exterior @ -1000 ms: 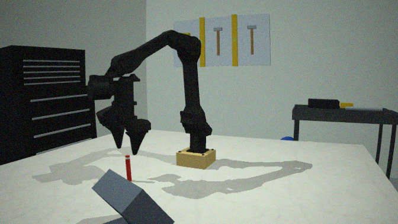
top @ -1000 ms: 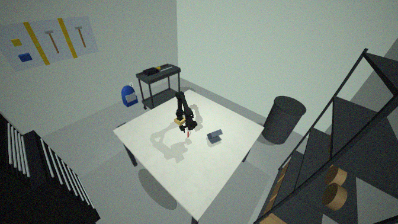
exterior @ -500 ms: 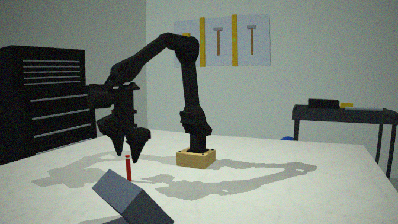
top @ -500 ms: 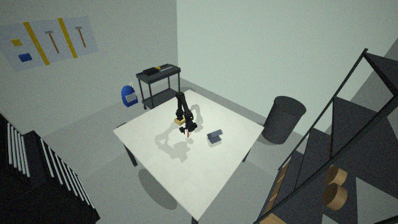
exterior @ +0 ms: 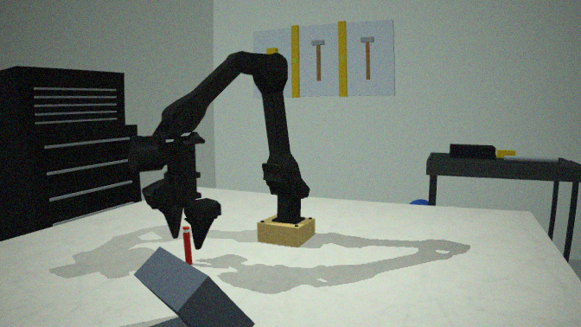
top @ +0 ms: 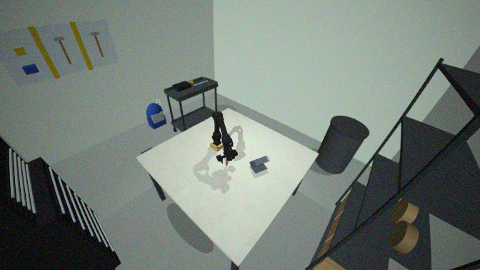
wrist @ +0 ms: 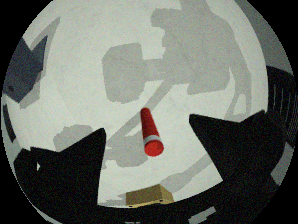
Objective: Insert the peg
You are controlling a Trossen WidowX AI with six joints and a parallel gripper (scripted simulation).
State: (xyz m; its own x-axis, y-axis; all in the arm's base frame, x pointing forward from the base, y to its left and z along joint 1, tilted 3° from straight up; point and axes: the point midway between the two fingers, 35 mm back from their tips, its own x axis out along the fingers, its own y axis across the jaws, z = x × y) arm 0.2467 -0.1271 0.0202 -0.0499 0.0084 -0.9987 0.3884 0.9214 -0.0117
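Right now the red peg is 1 cm above my gripper tip. From my gripper tip the other things lie so: grey sloped panel: 23 cm ahead, 18 cm to the left, 2 cm above.
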